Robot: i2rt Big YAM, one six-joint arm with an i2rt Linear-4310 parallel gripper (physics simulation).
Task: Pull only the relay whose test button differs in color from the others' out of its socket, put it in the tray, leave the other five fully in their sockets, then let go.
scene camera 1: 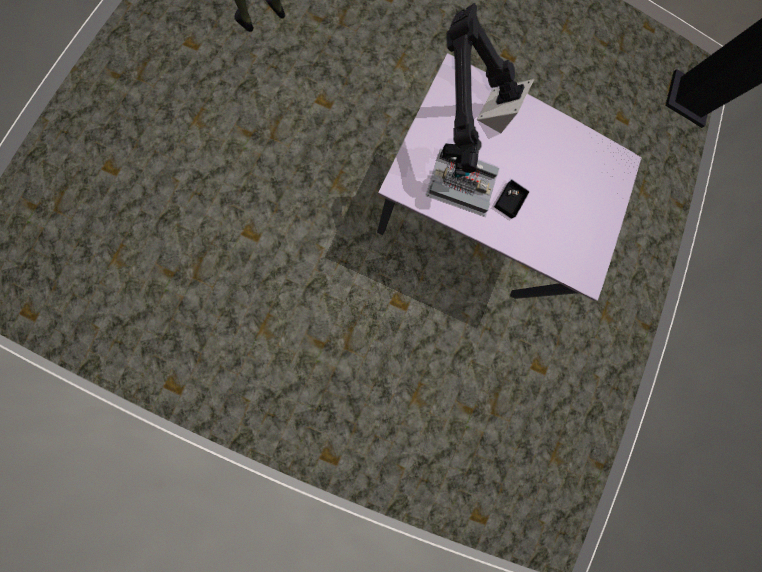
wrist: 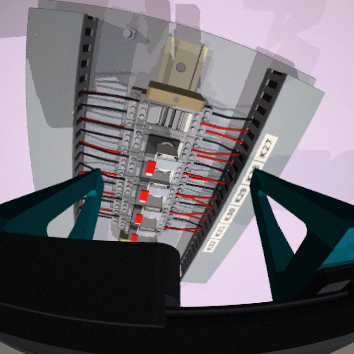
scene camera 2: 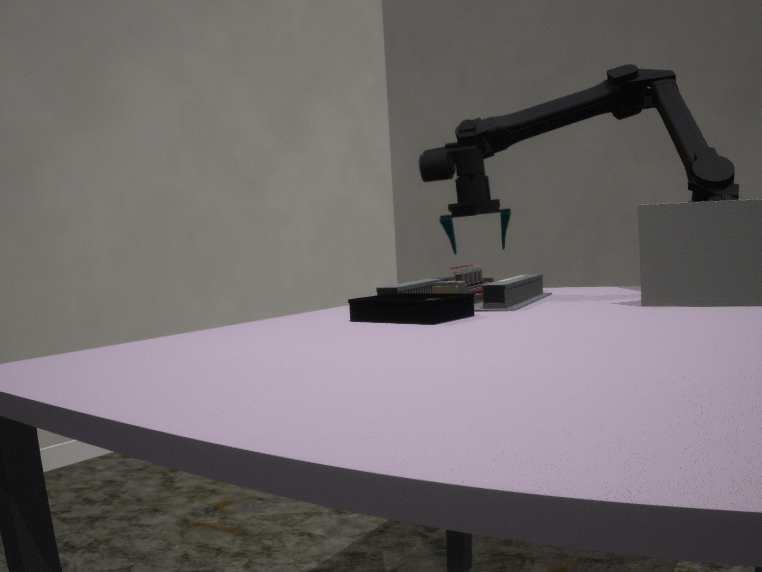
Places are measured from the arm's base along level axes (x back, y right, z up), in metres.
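Pixels of known places: gripper, fingertip midpoint: [scene camera 1: 456, 167] [wrist: 176, 176] [scene camera 2: 479, 251]; arm's base, link origin: [scene camera 1: 510, 95] [scene camera 2: 721, 241].
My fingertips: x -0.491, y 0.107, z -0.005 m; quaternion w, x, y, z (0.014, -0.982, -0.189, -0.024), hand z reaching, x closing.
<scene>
Ahead of a thing's pixels: the offset from my fingertips to its middle. "*": to the spot under its first point. Level surfaces: height alone.
My gripper [scene camera 1: 469, 169] [scene camera 2: 479, 250] [wrist: 176, 176] is open and empty, above the relay row with its fingers spread. In the wrist view several relays in the row show red test buttons, such as the nearest clear relay @(dx -0.005, dy -0.014, dz -0.047 m) [wrist: 160, 165] and the one after it @(dx +0.001, dy -0.069, dz -0.047 m) [wrist: 153, 198]; the near end of the row is hidden by the gripper body. The end socket @(* dx -0.005, dy +0.013, dz -0.068 m) [wrist: 172, 118] beside the tan end block appears to hold no relay. No differently colored button shows. The black tray @(dx +0.027, dy -0.332, dz -0.077 m) [scene camera 1: 503, 211] [scene camera 2: 393, 310] stands beside the panel. A small pale-and-dark object @(dx +0.062, dy -0.328, dz -0.078 m) [scene camera 1: 513, 192] lies in it, too small to identify.
Two grey wiring ducts @(dx -0.096, dy -0.082, dz -0.072 m) [wrist: 50, 75] @(* dx +0.080, dy +0.072, dz -0.052 m) [wrist: 295, 100] flank the row, with red and black wires between. The right duct bears labels K27 to K32. The tan end block @(dx -0.011, dy +0.032, dz -0.069 m) [wrist: 175, 98] sits on the rail. The arm's pale base stand [scene camera 1: 507, 110] [scene camera 2: 698, 255] is on the pink table @(dz -0.095 m) [scene camera 1: 566, 203] [scene camera 2: 369, 394].
</scene>
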